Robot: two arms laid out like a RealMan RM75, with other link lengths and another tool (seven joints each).
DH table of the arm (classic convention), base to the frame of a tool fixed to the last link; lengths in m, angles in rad. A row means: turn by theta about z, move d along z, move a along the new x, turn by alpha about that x. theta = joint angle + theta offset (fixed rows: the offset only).
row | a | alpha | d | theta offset
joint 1 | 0 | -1.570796 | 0.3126 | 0
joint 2 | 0 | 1.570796 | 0 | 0
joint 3 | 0 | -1.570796 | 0.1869 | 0
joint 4 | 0 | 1.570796 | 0 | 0
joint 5 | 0 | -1.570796 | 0.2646 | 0
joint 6 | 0 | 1.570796 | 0 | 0
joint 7 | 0.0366 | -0.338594 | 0.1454 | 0.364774
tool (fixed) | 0 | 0 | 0.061 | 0
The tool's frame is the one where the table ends.
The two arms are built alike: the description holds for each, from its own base.
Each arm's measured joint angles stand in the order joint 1, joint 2, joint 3, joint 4, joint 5, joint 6, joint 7.
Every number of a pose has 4 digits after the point. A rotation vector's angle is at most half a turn.
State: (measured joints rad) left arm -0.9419 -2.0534 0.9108 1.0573 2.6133 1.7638 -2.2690; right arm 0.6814 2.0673 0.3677 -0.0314 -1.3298 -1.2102 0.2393
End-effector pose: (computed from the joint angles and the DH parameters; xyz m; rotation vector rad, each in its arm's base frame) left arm -0.0702 0.3942 0.0841 2.8834 0.3977 -0.3039; right arm 0.2944 0.4548 0.1296 -1.3658 0.5956 1.3074
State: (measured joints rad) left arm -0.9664 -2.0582 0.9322 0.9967 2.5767 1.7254 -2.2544; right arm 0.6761 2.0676 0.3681 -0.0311 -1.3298 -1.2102 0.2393
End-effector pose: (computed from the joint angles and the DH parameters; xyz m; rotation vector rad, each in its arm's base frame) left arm -0.0623 0.3939 0.0677 2.8615 0.3517 -0.2707; right arm 0.2967 0.4532 0.1294 -1.3629 0.5994 1.3036
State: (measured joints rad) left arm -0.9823 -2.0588 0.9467 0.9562 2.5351 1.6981 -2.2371; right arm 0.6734 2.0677 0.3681 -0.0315 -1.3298 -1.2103 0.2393
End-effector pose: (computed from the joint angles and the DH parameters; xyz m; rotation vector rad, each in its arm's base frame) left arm -0.0544 0.3933 0.0578 2.8491 0.3074 -0.2298; right arm 0.2980 0.4524 0.1295 -1.3617 0.6008 1.3012
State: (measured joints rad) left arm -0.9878 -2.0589 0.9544 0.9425 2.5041 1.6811 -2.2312; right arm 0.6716 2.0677 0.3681 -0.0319 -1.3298 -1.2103 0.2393
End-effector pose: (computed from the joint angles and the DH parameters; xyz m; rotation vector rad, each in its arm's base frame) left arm -0.0482 0.3938 0.0542 2.8501 0.2835 -0.1946; right arm 0.2989 0.4518 0.1296 -1.3608 0.6016 1.2995
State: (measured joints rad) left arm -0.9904 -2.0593 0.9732 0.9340 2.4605 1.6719 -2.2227; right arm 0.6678 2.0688 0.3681 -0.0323 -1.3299 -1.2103 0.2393
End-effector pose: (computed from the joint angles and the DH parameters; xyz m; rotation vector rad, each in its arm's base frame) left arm -0.0399 0.3913 0.0499 2.8403 0.2457 -0.1575; right arm 0.3005 0.4506 0.1291 -1.3593 0.6047 1.2966
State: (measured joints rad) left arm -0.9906 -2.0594 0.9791 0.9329 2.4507 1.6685 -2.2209; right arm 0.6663 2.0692 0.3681 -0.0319 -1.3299 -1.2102 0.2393
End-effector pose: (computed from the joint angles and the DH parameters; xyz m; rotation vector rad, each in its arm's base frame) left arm -0.0380 0.3908 0.0488 2.8392 0.2363 -0.1507; right arm 0.3011 0.4501 0.1288 -1.3586 0.6064 1.2959
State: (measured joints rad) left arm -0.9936 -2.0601 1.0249 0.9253 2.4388 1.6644 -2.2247; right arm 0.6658 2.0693 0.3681 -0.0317 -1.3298 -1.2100 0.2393
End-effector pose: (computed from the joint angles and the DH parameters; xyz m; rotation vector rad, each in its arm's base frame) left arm -0.0364 0.3856 0.0401 2.8164 0.2135 -0.1863; right arm 0.3013 0.4499 0.1287 -1.3583 0.6072 1.2956
